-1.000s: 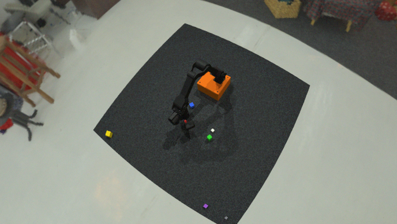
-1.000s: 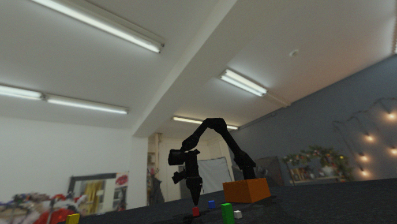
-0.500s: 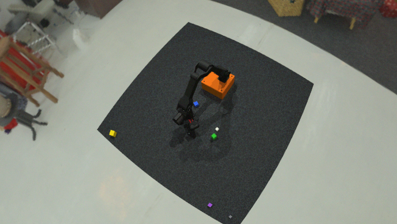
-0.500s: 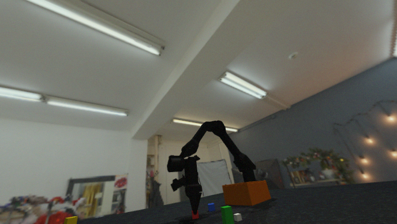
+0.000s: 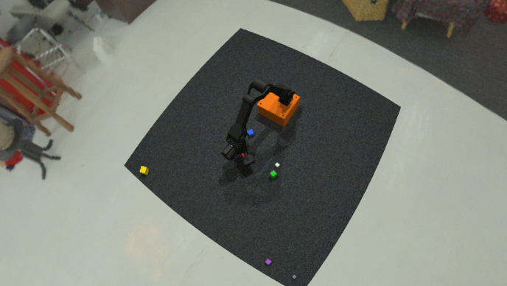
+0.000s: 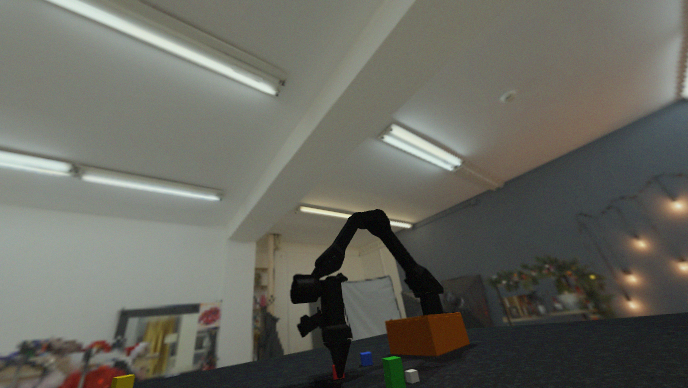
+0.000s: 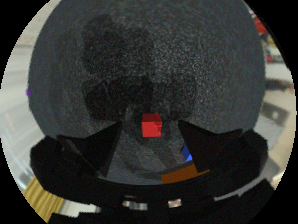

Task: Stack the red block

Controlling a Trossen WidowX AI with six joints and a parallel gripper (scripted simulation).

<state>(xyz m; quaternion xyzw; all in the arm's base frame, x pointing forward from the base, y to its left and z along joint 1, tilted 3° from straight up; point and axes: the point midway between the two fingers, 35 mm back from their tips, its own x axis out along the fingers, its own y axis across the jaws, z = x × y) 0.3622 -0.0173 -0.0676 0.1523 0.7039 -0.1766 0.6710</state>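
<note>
Right now my gripper tip is 50 mm past the white cube and 180 mm to the right of it. Also, from my gripper tip: yellow cube: 440 mm ahead, 420 mm to the right, 10 mm above; then blue cube: 120 mm behind, 50 mm to the right, 10 mm above; then purple cube: 390 mm ahead, 460 mm to the left.
</note>
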